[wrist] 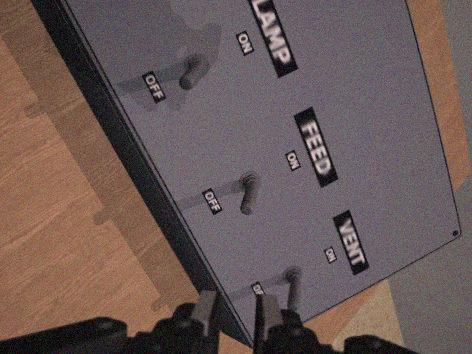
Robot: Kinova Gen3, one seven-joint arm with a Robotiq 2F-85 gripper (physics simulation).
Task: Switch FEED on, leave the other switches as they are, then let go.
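Frame: origin at the arm's base, x ahead, y left, z up, level; metres.
Seen in the pictures: gripper, fingertip midpoint: [237, 320].
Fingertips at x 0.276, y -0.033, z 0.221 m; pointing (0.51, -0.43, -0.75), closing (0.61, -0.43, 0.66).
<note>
Pixels of each thing's top centre, then the offset from my fingertips to it. "pt": a spot on its surface instead. Level surfaces: height alone.
- FEED lever, surface spot: [248, 195] pt 0.148 m ahead, 0.078 m right, 0.186 m down
- LAMP lever, top centre: [206, 72] 0.154 m ahead, 0.036 m left, 0.175 m down
- VENT lever, top centre: [307, 296] 0.153 m ahead, 0.204 m right, 0.175 m down
- VENT nameplate, surface spot: [351, 242] pt 0.235 m ahead, 0.202 m right, 0.176 m down
- wooden table top, surface height: 0.308 m down
The FEED lever [248, 195] stands out from the grey panel [380, 125], between its OFF label [212, 201] and ON label [292, 160]. Its tip shows below its base, a little to the OFF side. The FEED nameplate [316, 147] is to its right. The LAMP lever [194, 72] and VENT lever [293, 290] lean in a similar way. My gripper [237, 320] is at the bottom of the wrist view, its fingers nearly together with no lever between them. It is away from the FEED lever; the right finger covers part of VENT's OFF label and overlaps the lower end of its lever.
The LAMP nameplate [274, 40] is at the top and the VENT nameplate [351, 242] at the lower right. The panel box's dark side [145, 185] runs diagonally beside the wooden table top [50, 200]. Shadows fall on the panel around LAMP and on the wood.
</note>
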